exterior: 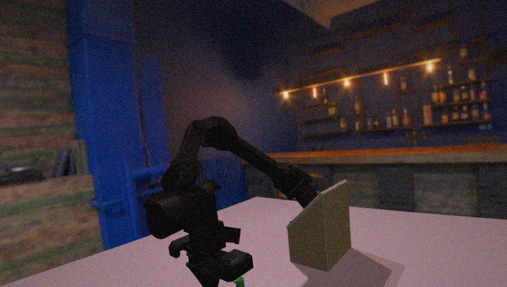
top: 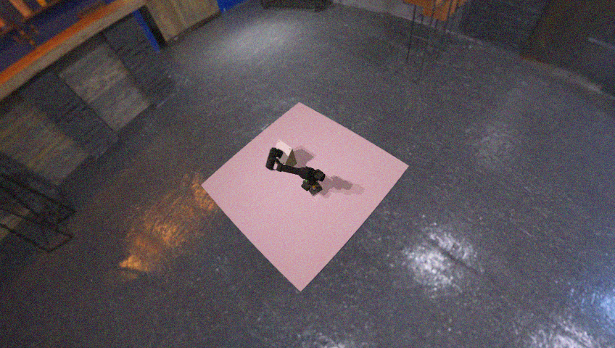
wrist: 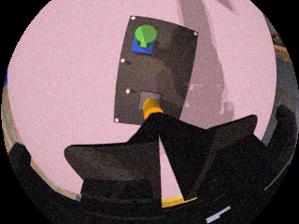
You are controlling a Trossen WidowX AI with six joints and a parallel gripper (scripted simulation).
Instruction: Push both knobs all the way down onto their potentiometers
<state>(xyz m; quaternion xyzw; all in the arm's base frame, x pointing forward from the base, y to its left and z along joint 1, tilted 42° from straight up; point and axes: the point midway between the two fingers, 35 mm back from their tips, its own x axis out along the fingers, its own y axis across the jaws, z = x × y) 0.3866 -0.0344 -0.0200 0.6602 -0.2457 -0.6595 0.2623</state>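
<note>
Right now my gripper tip is 10 mm above the orange knob.
</note>
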